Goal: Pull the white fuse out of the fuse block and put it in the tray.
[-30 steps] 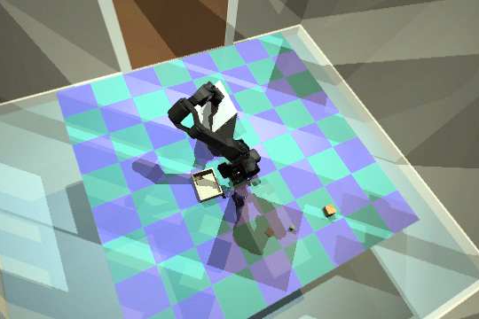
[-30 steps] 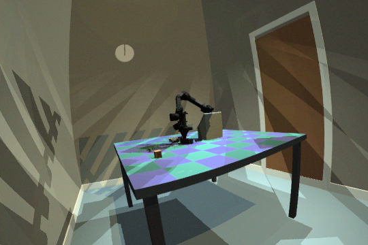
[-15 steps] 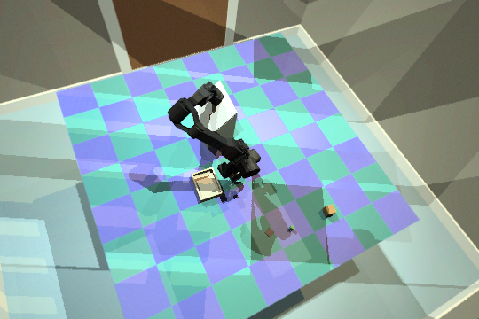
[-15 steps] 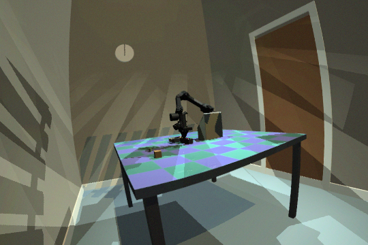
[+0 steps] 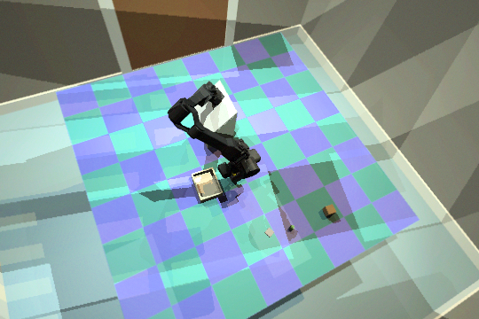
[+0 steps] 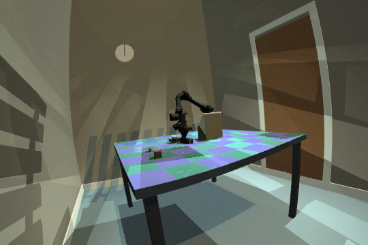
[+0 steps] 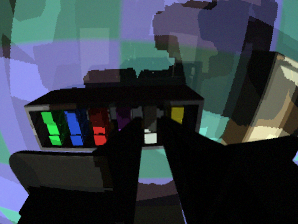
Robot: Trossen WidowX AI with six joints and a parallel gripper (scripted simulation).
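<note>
The white fuse is 1 cm below my gripper tip. From my gripper tip the other things lie so: cream tray: 2 cm behind, 15 cm to the right, 3 cm below; green piece: 33 cm ahead, 7 cm to the left, 2 cm below.
</note>
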